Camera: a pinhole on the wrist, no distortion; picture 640 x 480 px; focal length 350.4 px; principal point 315.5 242.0 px. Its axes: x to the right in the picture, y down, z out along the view. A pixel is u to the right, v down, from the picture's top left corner.
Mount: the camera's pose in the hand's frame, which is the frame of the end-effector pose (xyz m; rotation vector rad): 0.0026 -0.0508 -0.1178 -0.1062 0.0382 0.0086
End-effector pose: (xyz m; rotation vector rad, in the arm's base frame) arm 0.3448 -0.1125 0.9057 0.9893 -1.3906 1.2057
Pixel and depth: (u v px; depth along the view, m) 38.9 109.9 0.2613
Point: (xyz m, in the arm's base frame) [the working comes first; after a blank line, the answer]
In the camera's frame: -0.2063 -0.0985 0.2613

0.4676 -0.2965 0.7360
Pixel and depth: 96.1 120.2 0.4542
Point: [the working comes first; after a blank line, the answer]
In the camera's frame: -0.2844 -0.1579 0.4542

0.4828 -0.5032 0.6736
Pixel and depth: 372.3 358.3 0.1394
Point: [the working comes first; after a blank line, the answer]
In the camera's frame: 0.0226 0.0463 0.1394

0.3276 -0.1246 0.9336
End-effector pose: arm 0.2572 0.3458 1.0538 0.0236 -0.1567 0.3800
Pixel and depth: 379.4 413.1 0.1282
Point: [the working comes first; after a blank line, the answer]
In the camera's frame: 0.0234 0.0626 0.1282

0.2752 0.3802 1.0604
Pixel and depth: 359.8 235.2 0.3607
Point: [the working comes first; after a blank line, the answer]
In the camera's frame: 0.0456 -0.0070 0.3607

0.2856 0.3382 1.3002
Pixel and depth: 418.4 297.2 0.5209
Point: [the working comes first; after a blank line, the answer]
In the camera's frame: 0.1530 0.0821 0.5209

0.3276 0.4705 1.4610
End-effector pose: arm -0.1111 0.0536 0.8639 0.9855 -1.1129 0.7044
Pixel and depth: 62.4 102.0 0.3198
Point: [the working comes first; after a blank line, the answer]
In the camera's frame: -0.2310 -0.1278 0.3198

-0.1414 -0.2074 0.6455
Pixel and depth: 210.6 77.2 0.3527
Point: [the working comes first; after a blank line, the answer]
In the camera's frame: -0.1056 -0.1659 0.3527

-0.0856 -0.2515 0.7604
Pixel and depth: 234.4 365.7 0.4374
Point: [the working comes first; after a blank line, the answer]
In the camera's frame: -0.1012 0.1544 0.4374

-0.3867 -0.1603 0.8642
